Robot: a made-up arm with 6 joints. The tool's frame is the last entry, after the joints. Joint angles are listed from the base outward. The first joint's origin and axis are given. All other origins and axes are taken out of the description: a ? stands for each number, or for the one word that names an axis. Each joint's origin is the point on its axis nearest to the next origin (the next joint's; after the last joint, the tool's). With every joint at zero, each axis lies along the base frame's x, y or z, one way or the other. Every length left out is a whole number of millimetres.
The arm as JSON. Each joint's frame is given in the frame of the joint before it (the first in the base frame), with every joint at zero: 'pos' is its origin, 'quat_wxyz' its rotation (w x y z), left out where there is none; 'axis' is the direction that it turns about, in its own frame. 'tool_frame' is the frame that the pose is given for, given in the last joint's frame.
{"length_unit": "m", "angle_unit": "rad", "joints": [
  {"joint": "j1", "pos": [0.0, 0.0, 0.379], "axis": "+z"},
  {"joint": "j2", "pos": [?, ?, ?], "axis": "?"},
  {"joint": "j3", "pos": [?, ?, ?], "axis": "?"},
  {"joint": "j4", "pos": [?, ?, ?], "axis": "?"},
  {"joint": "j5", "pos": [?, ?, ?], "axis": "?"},
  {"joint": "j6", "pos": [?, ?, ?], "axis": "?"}
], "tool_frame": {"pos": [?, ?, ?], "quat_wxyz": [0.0, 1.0, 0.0, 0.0]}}
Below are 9 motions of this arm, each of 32 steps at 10 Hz.
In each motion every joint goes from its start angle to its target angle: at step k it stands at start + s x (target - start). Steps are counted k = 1, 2, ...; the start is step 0. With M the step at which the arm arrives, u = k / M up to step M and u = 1 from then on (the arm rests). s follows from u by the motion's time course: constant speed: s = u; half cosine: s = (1 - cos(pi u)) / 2; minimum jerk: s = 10 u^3 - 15 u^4 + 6 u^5.
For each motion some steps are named. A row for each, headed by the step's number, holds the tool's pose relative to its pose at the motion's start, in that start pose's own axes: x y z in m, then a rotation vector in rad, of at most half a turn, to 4 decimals.
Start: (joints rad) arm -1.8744 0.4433 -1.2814 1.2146 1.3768 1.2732
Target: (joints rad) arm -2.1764 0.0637 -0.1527 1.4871 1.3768 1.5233
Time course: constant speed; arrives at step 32
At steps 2, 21, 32:
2: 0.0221 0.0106 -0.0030 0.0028 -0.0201 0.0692
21: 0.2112 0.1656 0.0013 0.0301 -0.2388 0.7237
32: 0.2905 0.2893 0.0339 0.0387 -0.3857 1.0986

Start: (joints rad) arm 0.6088 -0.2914 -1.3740 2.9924 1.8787 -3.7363
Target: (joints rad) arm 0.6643 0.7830 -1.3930 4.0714 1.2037 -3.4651
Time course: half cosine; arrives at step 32
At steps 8, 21, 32:
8: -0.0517 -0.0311 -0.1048 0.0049 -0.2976 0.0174
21: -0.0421 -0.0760 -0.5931 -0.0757 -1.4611 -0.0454
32: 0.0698 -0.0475 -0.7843 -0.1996 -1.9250 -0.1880

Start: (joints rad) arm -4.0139 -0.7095 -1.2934 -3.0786 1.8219 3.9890
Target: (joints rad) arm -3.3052 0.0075 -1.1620 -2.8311 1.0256 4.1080
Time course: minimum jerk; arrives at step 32
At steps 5, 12, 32:
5: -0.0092 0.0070 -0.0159 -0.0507 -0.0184 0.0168
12: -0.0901 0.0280 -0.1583 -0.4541 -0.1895 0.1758
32: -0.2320 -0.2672 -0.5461 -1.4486 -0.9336 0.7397

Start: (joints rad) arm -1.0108 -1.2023 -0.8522 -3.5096 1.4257 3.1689
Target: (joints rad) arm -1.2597 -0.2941 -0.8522 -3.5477 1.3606 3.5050
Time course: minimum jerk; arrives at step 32
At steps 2, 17, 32:
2: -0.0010 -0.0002 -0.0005 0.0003 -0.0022 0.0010
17: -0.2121 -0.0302 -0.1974 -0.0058 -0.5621 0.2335
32: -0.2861 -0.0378 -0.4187 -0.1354 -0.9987 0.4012

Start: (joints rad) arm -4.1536 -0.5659 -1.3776 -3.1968 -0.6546 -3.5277
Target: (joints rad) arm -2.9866 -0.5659 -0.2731 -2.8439 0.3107 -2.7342
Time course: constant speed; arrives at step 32
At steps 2, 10, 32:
2: -0.0072 -0.0321 0.0191 0.0818 0.0249 0.0451
10: -0.0497 -0.1763 0.0589 0.3989 0.0613 0.2295
32: -0.3111 -0.4585 -0.0709 1.0250 -0.2458 0.6040

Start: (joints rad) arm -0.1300 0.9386 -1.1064 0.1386 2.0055 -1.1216
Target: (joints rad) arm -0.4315 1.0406 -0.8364 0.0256 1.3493 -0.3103
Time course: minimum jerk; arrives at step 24
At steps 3, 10, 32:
3: -0.0009 0.0029 0.0009 -0.0028 0.0051 0.0133
10: -0.0179 0.0599 0.0240 -0.0451 0.1144 0.2851
32: -0.0357 0.1486 0.0867 -0.0440 0.3523 0.8072

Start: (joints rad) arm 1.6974 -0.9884 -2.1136 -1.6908 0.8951 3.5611
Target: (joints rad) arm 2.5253 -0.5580 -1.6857 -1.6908 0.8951 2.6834
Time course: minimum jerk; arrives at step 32
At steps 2, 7, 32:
2: 0.0005 0.0012 0.0006 -0.0025 0.0008 -0.0023
7: 0.0153 0.0416 0.0162 -0.0841 0.0216 -0.0748
32: 0.0742 0.4742 -0.2085 -1.0973 -0.5188 -0.8857

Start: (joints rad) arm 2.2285 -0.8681 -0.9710 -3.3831 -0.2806 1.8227
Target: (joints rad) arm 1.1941 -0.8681 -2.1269 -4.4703 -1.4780 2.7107
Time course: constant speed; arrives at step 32
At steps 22, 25, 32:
22: -0.0498 0.2216 -0.3575 -0.4662 -1.4324 0.2241
25: -0.0055 0.2283 -0.4058 -0.6329 -1.6309 0.2892
32: 0.1322 0.2157 -0.4739 -1.1604 -2.0159 0.4444

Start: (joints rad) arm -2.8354 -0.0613 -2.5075 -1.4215 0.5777 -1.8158
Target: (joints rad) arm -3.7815 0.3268 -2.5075 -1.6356 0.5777 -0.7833
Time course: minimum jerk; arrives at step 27
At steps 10, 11, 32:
10: 0.0824 -0.0527 0.0647 0.1660 -0.0547 0.0093
11: 0.0995 -0.0718 0.0797 0.2046 -0.0721 0.0126
32: 0.1850 -0.4034 0.1758 0.5823 -0.3666 0.0625

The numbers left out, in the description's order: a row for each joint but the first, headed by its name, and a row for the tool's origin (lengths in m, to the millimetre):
j2: xyz 0.0 0.0 0.0, axis +y
j3: xyz 0.06 0.0 0.317, axis +y
j4: xyz 0.091 0.0 -0.4, axis -z
j5: xyz 0.0 0.0 0.0, axis +y
j6: xyz 0.081 0.0 -0.103, axis -z
tool: xyz 0.0 0.0 0.0

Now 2 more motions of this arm.
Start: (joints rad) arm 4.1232 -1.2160 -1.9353 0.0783 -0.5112 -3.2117
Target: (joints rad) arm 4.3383 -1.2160 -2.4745 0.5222 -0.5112 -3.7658
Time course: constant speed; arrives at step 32
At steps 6, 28, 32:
6: -0.0480 -0.0316 0.0011 0.0638 -0.0936 0.0086
28: -0.1975 -0.1699 -0.0432 0.3350 -0.3810 0.0594
32: -0.2189 -0.1971 -0.0587 0.3881 -0.4241 0.0720

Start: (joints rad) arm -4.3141 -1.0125 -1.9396 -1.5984 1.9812 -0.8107
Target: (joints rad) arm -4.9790 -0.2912 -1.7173 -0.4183 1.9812 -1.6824
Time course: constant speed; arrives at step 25
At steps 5, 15, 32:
5: 0.1086 -0.0652 -0.0348 0.0582 -0.0143 -0.3861
15: 0.2868 -0.2271 0.0056 0.3776 -0.0720 -1.0781
32: 0.3718 -0.3864 0.1488 0.9641 -0.0066 -1.5190

